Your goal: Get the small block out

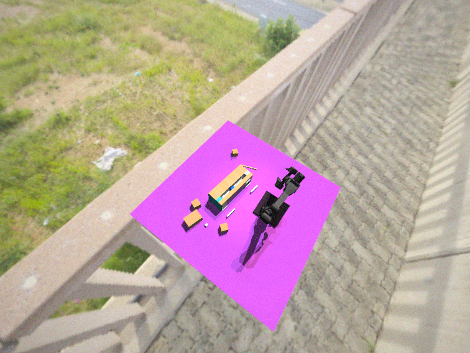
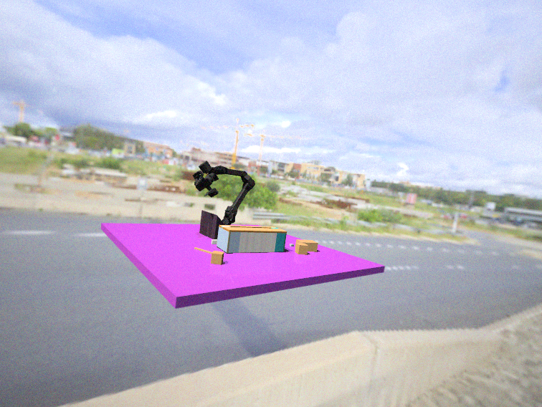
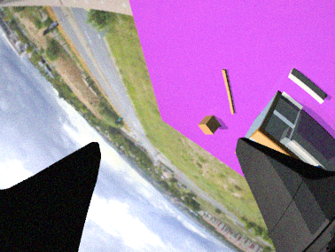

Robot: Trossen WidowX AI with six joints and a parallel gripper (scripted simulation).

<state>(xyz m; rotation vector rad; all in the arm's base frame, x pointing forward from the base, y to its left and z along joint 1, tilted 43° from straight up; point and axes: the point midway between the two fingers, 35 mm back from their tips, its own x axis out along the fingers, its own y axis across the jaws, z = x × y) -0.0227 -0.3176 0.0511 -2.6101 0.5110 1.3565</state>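
Right now the blue block is 300 mm ahead of my gripper tip, 200 mm to the left of it and 220 mm below it. Round my gripper tip: thin orange stick: 280 mm ahead, 120 mm to the right, 300 mm below.
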